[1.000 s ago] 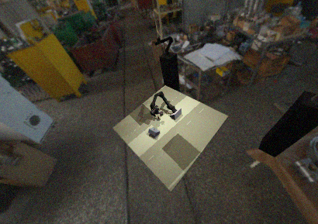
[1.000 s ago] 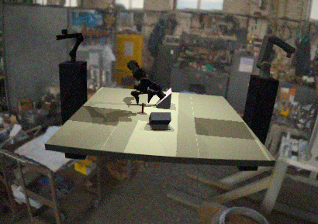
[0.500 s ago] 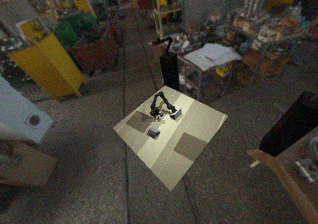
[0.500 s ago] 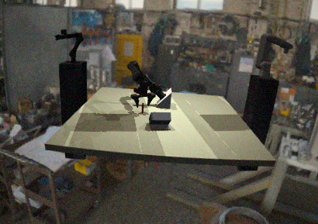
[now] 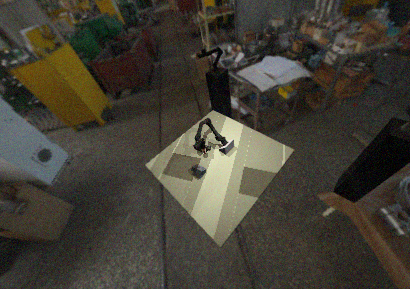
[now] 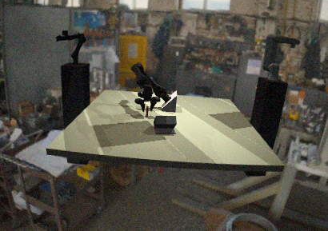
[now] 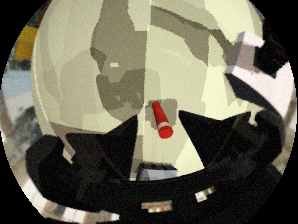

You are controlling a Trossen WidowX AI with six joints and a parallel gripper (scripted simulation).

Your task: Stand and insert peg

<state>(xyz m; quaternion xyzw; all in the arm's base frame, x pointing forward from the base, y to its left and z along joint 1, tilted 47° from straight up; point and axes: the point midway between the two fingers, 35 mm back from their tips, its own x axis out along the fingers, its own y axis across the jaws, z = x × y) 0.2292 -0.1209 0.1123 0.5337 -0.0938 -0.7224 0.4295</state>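
My gripper tip is now 230 mm short of the sloped panel, 120 mm to the right of it and 10 mm below it. The rest, counted from my gripper tip: red peg 20 mm above.
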